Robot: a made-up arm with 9 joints. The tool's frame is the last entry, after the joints. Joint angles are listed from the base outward.
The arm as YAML. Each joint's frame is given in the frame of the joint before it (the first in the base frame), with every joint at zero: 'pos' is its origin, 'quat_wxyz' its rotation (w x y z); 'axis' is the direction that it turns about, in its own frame. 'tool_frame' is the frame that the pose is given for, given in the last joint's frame.
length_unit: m
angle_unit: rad
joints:
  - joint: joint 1
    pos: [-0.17, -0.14, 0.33]
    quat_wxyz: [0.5, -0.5, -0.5, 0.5]
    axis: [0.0, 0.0, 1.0]
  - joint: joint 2
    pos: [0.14, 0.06, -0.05]
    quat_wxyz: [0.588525, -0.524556, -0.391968, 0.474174]
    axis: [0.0, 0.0, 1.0]
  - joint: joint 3
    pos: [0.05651, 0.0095, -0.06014]
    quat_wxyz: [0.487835, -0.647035, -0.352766, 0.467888]
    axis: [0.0, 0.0, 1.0]
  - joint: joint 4
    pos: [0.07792, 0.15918, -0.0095]
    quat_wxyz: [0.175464, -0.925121, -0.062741, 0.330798]
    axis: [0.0, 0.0, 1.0]
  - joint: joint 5
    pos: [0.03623, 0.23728, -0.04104]
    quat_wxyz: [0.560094, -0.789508, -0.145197, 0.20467]
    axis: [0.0, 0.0, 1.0]
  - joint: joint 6
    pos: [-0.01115, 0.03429, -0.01]
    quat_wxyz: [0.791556, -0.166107, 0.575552, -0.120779]
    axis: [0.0, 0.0, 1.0]
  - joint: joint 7
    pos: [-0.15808, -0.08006, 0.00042]
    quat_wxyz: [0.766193, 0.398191, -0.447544, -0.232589]
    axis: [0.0, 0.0, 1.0]
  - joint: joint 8
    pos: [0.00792, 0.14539, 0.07]
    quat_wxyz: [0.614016, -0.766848, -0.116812, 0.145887]
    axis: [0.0, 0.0, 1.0]
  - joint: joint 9
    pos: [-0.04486, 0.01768, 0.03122]
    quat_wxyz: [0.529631, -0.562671, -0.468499, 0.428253]
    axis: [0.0, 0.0, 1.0]
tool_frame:
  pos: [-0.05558, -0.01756, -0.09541]
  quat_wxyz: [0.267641, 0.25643, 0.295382, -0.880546]
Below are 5 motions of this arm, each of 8 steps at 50 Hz.
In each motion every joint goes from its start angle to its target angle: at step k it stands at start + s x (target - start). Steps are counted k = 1, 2, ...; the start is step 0. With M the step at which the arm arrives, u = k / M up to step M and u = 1 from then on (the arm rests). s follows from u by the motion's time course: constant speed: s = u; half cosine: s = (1 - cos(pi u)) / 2; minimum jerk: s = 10 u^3 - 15 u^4 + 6 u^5.
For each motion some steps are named. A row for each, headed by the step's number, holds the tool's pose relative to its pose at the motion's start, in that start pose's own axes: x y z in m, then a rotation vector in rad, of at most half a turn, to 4 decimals.
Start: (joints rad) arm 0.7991 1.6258 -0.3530 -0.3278 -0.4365 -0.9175 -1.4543 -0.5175 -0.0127
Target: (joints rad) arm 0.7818 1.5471 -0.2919 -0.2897 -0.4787 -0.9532 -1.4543 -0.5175 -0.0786
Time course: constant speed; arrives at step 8
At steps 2, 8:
2: -0.0017 0.0003 0.0054 -0.0275 -0.0083 -0.0113
8: -0.0072 0.0017 0.0227 -0.1075 -0.0380 -0.0459

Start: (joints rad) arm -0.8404 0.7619 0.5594 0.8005 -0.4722 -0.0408 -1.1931 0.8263 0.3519
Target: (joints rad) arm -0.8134 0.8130 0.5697 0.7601 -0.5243 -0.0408 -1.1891 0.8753 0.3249
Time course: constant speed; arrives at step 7
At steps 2, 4, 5, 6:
2: -0.0004 0.0028 0.0020 0.0113 0.0049 0.0054
4: -0.0009 0.0057 0.0040 0.0224 0.0098 0.0106
5: -0.0012 0.0070 0.0050 0.0278 0.0122 0.0131
6: -0.0015 0.0084 0.0061 0.0333 0.0146 0.0156

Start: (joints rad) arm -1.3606 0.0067 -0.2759 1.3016 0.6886 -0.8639 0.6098 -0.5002 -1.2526
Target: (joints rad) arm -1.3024 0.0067 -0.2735 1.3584 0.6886 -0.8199 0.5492 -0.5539 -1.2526
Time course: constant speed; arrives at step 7
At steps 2, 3, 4, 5, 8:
2: -0.0014 0.0004 0.0050 -0.0130 -0.0424 0.0010
3: -0.0021 0.0006 0.0075 -0.0194 -0.0637 0.0015
4: -0.0029 0.0008 0.0101 -0.0257 -0.0849 0.0021
5: -0.0037 0.0011 0.0127 -0.0321 -0.1062 0.0028
8: -0.0055 0.0016 0.0181 -0.0446 -0.1489 0.0042

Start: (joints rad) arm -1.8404 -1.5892 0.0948 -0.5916 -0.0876 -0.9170 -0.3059 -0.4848 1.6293
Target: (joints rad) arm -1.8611 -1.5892 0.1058 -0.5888 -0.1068 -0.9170 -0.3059 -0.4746 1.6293
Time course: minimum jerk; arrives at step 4
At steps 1, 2, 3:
1: 0.0009 -0.0008 0.0018 -0.0019 -0.0036 0.0014
2: 0.0044 -0.0037 0.0089 -0.0093 -0.0176 0.0070
3: 0.0078 -0.0066 0.0159 -0.0168 -0.0314 0.0126

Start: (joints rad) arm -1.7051 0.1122 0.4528 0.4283 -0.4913 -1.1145 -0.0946 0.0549 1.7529
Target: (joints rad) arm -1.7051 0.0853 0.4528 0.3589 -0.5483 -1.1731 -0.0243 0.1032 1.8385
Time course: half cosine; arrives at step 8
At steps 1, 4, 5, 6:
1: 0.0012 -0.0015 0.0014 -0.0057 -0.0058 0.0033
4: 0.0158 -0.0187 0.0192 -0.0757 -0.0767 0.0437
5: 0.0216 -0.0254 0.0270 -0.1051 -0.1060 0.0605
6: 0.0265 -0.0309 0.0337 -0.1302 -0.1308 0.0749

